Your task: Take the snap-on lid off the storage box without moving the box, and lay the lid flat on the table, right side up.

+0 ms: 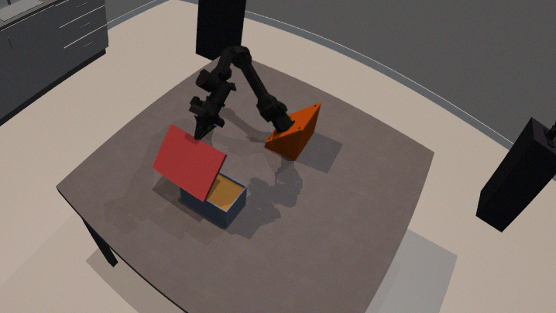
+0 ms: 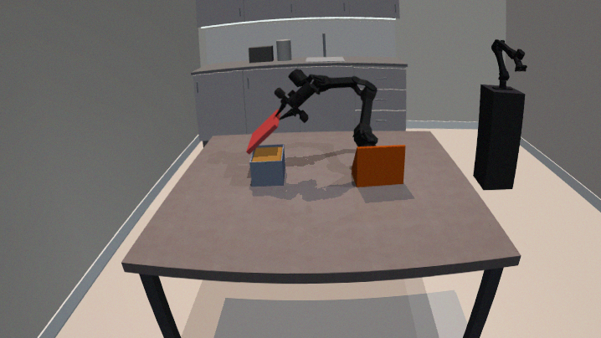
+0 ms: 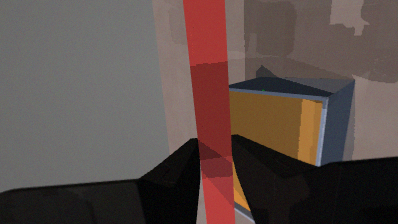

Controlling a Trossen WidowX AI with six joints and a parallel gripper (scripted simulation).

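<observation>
Right now the red lid is 60 mm ahead of my gripper tip, 10 mm to the left of it and 50 mm below it. From my gripper tip the other things lie so: blue-grey storage box (40 mm ahead, 100 mm to the left, 180 mm below).
</observation>
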